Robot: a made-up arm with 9 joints. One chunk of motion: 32 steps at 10 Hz.
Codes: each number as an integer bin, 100 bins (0 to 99) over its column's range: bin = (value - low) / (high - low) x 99, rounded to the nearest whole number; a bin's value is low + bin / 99 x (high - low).
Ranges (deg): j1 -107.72..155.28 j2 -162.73..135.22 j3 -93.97..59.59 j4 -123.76..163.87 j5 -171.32..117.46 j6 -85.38..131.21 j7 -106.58..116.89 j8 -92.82..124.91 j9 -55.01..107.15
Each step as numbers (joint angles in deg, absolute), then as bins.
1 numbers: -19.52 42.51 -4.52 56.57 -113.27 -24.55 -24.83 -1.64 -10.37
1 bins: 33 68 58 62 20 28 36 41 27
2 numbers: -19.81 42.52 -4.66 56.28 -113.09 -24.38 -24.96 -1.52 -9.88
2 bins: 33 68 58 62 20 28 36 42 28
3 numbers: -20.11 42.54 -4.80 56.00 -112.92 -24.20 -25.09 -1.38 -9.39
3 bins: 33 68 57 62 20 28 36 42 28
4 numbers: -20.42 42.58 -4.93 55.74 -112.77 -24.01 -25.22 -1.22 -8.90
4 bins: 33 68 57 62 20 28 36 42 28
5 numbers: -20.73 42.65 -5.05 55.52 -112.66 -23.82 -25.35 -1.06 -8.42
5 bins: 33 68 57 62 20 28 36 42 28
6 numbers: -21.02 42.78 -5.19 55.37 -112.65 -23.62 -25.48 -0.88 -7.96
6 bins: 33 68 57 62 20 28 36 42 29
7 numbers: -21.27 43.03 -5.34 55.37 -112.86 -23.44 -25.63 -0.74 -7.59
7 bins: 33 68 57 62 20 28 36 42 29
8 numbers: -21.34 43.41 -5.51 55.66 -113.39 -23.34 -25.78 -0.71 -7.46
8 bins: 33 68 57 62 20 28 36 42 29
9 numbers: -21.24 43.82 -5.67 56.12 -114.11 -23.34 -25.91 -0.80 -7.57
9 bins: 33 69 57 62 20 28 36 42 29
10 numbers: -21.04 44.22 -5.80 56.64 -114.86 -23.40 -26.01 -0.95 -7.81
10 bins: 33 69 57 62 19 28 36 42 29
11 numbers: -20.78 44.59 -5.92 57.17 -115.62 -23.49 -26.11 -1.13 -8.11
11 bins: 33 69 57 62 19 28 36 42 29
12 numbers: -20.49 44.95 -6.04 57.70 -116.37 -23.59 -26.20 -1.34 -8.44
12 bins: 33 69 57 62 19 28 36 42 28
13 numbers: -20.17 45.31 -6.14 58.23 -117.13 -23.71 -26.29 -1.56 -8.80
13 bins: 33 69 57 63 19 28 36 41 28
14 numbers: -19.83 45.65 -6.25 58.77 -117.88 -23.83 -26.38 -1.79 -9.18
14 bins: 33 69 57 63 18 28 36 41 28
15 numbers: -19.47 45.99 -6.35 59.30 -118.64 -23.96 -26.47 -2.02 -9.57
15 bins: 33 69 56 63 18 28 35 41 28
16 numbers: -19.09 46.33 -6.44 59.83 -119.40 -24.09 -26.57 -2.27 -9.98
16 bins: 33 69 56 63 18 28 35 41 27
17 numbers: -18.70 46.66 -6.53 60.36 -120.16 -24.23 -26.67 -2.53 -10.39
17 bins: 34 70 56 63 18 28 35 41 27
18 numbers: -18.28 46.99 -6.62 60.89 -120.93 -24.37 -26.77 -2.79 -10.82
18 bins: 34 70 56 64 17 28 35 41 27
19 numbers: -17.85 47.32 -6.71 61.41 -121.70 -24.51 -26.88 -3.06 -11.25
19 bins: 34 70 56 64 17 28 35 41 27
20 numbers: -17.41 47.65 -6.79 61.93 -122.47 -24.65 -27.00 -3.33 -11.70
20 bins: 34 70 56 64 17 28 35 41 26
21 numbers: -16.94 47.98 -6.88 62.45 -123.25 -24.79 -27.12 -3.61 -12.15
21 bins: 34 70 56 64 16 28 35 41 26
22 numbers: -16.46 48.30 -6.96 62.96 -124.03 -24.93 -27.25 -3.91 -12.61
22 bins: 34 70 56 64 16 28 35 40 26
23 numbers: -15.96 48.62 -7.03 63.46 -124.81 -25.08 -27.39 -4.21 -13.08
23 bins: 35 70 56 64 16 28 35 40 26
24 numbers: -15.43 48.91 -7.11 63.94 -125.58 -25.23 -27.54 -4.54 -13.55
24 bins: 35 70 56 65 16 27 35 40 25
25 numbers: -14.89 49.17 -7.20 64.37 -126.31 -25.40 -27.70 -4.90 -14.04
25 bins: 35 70 56 65 15 27 35 40 25
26 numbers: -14.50 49.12 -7.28 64.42 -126.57 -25.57 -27.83 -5.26 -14.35
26 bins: 35 70 56 65 15 27 35 40 25
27 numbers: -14.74 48.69 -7.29 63.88 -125.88 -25.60 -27.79 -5.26 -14.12
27 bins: 35 70 56 65 16 27 35 40 25
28 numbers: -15.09 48.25 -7.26 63.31 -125.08 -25.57 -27.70 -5.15 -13.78
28 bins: 35 70 56 64 16 27 35 40 25
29 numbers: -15.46 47.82 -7.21 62.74 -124.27 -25.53 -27.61 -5.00 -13.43
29 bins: 35 70 56 64 16 27 35 40 25
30 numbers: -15.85 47.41 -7.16 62.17 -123.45 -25.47 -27.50 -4.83 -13.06
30 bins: 35 70 56 64 16 27 35 40 26
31 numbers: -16.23 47.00 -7.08 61.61 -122.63 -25.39 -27.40 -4.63 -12.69
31 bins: 34 70 56 64 17 27 35 40 26
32 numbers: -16.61 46.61 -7.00 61.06 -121.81 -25.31 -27.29 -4.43 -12.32
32 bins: 34 70 56 64 17 27 35 40 26
